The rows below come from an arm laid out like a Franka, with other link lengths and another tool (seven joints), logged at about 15 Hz.
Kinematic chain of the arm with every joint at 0, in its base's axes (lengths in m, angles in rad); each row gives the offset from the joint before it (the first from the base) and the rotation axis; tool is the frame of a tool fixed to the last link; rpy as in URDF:
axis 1: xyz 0 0 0.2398 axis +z
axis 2: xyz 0 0 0 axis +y
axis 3: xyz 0 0 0.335 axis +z
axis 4: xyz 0.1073 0 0 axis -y
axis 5: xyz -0.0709 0 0.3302 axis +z
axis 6: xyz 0 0 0 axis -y
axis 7: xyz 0.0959 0 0 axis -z
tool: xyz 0.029 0.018 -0.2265 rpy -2.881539 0 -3.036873
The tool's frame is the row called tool.
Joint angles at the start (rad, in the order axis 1, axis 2, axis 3, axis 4, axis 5, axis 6, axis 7):
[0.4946 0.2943 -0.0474 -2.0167 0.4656 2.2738 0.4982]
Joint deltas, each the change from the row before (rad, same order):
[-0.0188 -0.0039 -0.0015 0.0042 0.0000 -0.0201 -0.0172]
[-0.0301 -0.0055 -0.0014 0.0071 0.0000 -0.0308 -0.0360]
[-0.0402 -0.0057 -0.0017 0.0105 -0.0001 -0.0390 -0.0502]
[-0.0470 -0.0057 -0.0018 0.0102 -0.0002 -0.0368 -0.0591]
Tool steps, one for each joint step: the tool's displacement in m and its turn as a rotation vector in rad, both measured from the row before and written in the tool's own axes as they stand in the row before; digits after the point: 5 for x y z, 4 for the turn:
[-0.00450 -0.00846 -0.00337 -0.0013 0.0068 -0.0027]
[-0.00661 -0.01290 -0.00537 -0.0030 0.0079 -0.0133]
[-0.00848 -0.01729 -0.00709 -0.0054 0.0083 -0.0196]
[-0.00982 -0.02097 -0.00812 -0.0086 0.0035 -0.0212]

